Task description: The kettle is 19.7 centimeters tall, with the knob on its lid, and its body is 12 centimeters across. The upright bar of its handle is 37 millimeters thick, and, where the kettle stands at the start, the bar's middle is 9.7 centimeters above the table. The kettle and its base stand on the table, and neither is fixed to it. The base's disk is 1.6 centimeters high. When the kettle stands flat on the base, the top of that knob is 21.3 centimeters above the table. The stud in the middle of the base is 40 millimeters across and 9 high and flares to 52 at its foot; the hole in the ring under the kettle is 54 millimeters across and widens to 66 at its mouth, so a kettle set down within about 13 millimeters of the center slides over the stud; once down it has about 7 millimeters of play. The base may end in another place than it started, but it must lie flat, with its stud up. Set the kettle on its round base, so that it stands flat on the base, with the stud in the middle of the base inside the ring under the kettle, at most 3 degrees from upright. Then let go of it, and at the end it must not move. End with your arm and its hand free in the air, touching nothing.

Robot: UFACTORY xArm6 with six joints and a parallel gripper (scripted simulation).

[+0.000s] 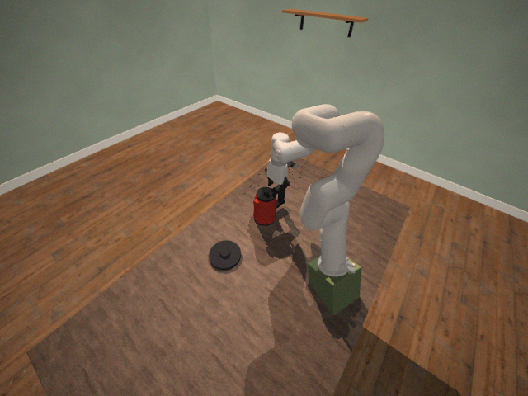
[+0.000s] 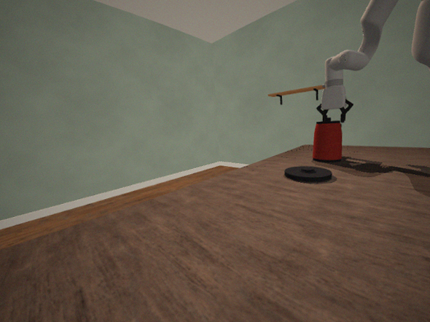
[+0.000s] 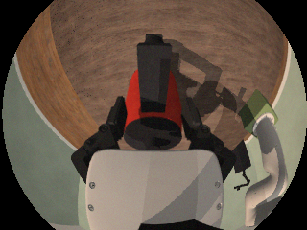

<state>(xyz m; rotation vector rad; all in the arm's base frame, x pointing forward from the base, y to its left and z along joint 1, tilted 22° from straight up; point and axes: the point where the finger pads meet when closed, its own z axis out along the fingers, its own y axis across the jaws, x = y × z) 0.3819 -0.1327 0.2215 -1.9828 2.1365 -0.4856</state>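
Now: hand 90 mm above the red kettle and 40 mm to the right of it. Also, from my hand: round kettle base (380 mm to the left, 170 mm below, 10 mm behind).
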